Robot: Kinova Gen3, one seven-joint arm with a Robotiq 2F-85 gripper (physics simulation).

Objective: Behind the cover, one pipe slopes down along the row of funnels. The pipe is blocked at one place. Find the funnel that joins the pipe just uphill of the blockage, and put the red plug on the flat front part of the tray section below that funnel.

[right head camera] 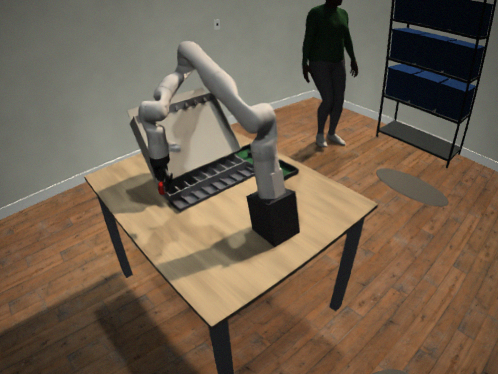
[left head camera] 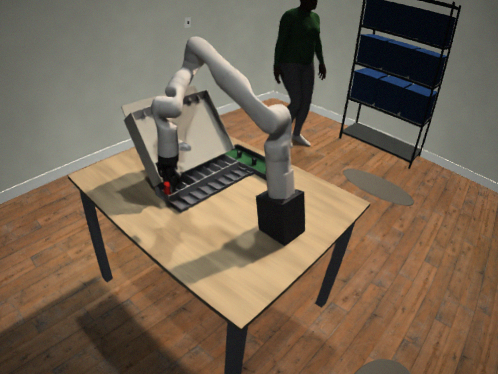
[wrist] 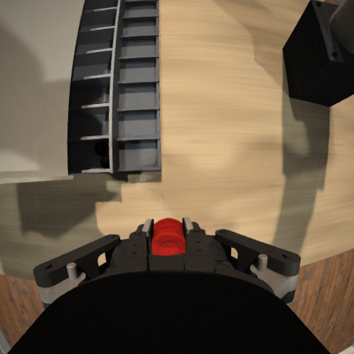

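Where they show: gripper, between the fingertips: (right head camera: 164, 190) (left head camera: 170, 190); arm's base, origin of its link: (right head camera: 270, 193) (left head camera: 280, 193).
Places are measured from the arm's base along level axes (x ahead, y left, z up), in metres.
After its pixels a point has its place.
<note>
My gripper (left head camera: 168, 181) @[z -0.014, x 0.331, y 0.241 m] (right head camera: 162, 182) @[z -0.014, x 0.331, y 0.241 m] (wrist: 168, 227) is shut on the red plug (left head camera: 166, 188) @[z 0.009, x 0.326, y 0.264 m] (right head camera: 161, 188) @[z 0.009, x 0.321, y 0.261 m] (wrist: 168, 241), raised above the table beyond the tray's left end. The dark grey tray (left head camera: 176, 206) @[z -0.141, x 0.366, y 0.178 m] (right head camera: 176, 205) @[z -0.140, x 0.366, y 0.177 m] (wrist: 114, 107) has a row of sections with flat front parts. Dark balls (wrist: 101, 147) lie in the back part of the end section nearest the gripper in the wrist view. The pale cover (left head camera: 205, 132) @[z 0.027, x 0.510, y -0.165 m] (right head camera: 202, 135) @[z 0.031, x 0.518, y -0.118 m] (wrist: 52, 115) leans behind the tray. Several small funnels (right head camera: 189, 104) @[z 0.162, x 0.621, y -0.134 m] show along its top; the arm hides some. The pipe and its blockage are hidden.
A green area (left head camera: 259, 165) @[z -0.152, x 0.307, y -0.349 m] (right head camera: 290, 171) @[z -0.152, x 0.189, y -0.378 m] adjoins the tray's far end. The black robot base (left head camera: 281, 216) @[z -0.035, x -0.055, y 0.074 m] (right head camera: 274, 218) @[z -0.043, x -0.069, y 0.060 m] (wrist: 310, 65) stands on the table (left head camera: 220, 280) @[z -0.156, x -0.013, y 0.363 m] (right head camera: 220, 280) @[z -0.155, x -0.063, y 0.327 m] (wrist: 215, 125). A person (left head camera: 298, 45) (right head camera: 328, 45) stands beyond the table, near a shelf rack.
</note>
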